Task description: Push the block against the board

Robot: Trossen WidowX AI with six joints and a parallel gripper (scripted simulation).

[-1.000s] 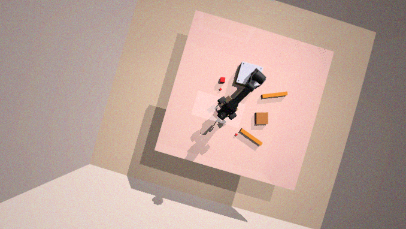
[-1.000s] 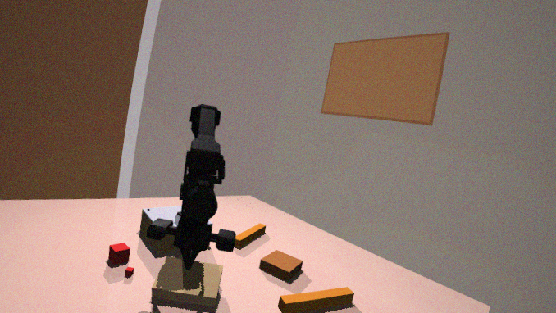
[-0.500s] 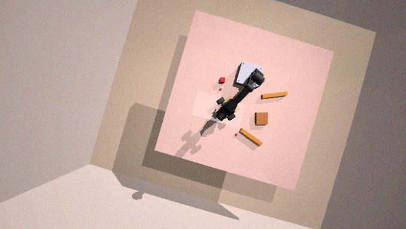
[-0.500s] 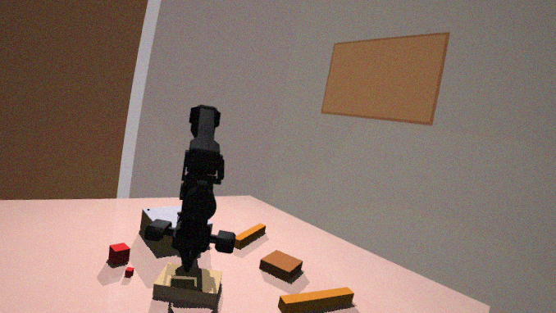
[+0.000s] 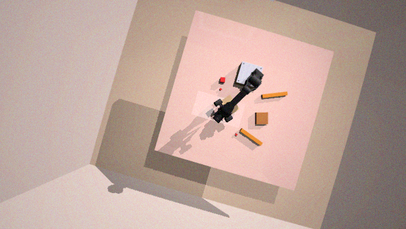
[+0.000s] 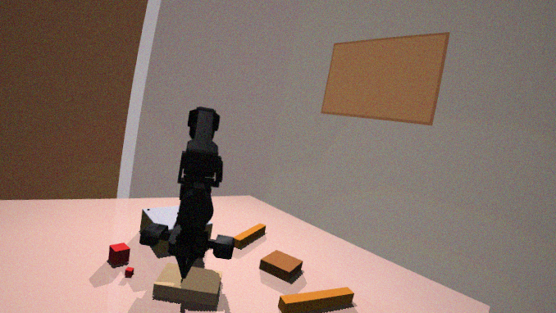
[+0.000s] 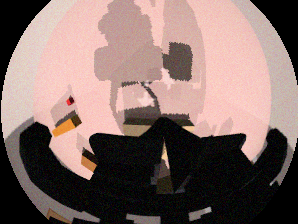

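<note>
Now: gripper tip 36 cm to the right of the square block, 7 cm above it and 2 cm short of it. Also, from my gripper tip: red cube: 27 cm behind, 7 cm below, 2 cm to the right; tan board: 7 cm to the left, 7 cm below, 6 cm behind.
</note>
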